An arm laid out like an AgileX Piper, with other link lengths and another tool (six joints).
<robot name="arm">
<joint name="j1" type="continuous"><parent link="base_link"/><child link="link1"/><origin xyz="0 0 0.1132" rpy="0 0 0"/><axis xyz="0 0 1"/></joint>
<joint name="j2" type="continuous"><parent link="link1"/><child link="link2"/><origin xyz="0 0 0" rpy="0 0 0"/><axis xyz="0 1 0"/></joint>
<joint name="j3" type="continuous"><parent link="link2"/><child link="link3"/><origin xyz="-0.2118 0 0.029" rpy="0 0 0"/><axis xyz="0 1 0"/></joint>
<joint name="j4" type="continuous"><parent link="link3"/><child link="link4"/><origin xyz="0.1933 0 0.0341" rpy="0 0 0"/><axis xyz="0.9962 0 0.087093"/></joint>
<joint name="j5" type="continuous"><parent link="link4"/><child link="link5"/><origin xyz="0 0 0" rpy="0 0 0"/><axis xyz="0 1 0"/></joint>
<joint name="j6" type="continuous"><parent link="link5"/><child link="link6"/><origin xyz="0.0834 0 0.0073" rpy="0 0 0"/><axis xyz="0.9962 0 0.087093"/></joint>
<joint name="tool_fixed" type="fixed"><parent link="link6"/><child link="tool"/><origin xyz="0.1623 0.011 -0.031" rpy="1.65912 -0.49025 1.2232"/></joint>
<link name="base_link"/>
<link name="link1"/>
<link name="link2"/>
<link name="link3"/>
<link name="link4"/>
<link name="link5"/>
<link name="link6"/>
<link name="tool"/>
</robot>
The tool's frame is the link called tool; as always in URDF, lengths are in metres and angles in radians. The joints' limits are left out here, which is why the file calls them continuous.
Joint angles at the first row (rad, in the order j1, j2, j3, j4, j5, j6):
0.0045, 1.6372, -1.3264, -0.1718, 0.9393, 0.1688
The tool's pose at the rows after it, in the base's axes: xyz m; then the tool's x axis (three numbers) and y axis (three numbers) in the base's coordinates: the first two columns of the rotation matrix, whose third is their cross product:
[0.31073 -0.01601 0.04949 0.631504 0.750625 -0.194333 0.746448 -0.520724 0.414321]
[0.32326 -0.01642 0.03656 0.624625 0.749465 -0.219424 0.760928 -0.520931 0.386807]
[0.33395 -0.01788 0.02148 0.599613 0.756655 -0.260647 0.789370 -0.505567 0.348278]
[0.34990 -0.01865 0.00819 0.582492 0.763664 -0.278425 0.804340 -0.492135 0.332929]
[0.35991 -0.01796 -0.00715 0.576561 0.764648 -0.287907 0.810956 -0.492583 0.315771]
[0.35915 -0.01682 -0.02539 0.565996 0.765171 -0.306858 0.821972 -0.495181 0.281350]
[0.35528 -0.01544 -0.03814 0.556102 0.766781 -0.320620 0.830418 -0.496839 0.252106]
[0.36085 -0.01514 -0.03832 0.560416 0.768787 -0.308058 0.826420 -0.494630 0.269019]
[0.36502 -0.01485 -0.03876 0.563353 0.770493 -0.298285 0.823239 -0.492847 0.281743]
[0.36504 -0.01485 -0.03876 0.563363 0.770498 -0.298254 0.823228 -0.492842 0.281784]
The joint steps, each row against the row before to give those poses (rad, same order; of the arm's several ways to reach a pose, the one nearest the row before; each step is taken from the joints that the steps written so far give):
0.0000, 0.0644, -0.0420, 0.0071, -0.0358, 0.0001
0.0000, 0.1095, -0.0917, 0.0000, 0.0199, -0.0021
0.0000, 0.1251, -0.1179, 0.0018, 0.0460, -0.0250
0.0000, 0.1165, -0.1199, 0.0018, 0.0238, -0.0198
0.0000, 0.0911, -0.0770, 0.0037, 0.0054, -0.0025
0.0000, 0.0670, -0.0277, 0.0051, 0.0000, 0.0000
0.0000, 0.0379, -0.0042, 0.0063, -0.0019, -0.0016
0.0000, 0.0024, -0.0021, -0.0001, -0.0216, 0.0000
0.0000, 0.0020, 0.0001, 0.0000, -0.0183, 0.0000
0.0000, 0.0001, -0.0001, 0.0000, 0.0000, 0.0000

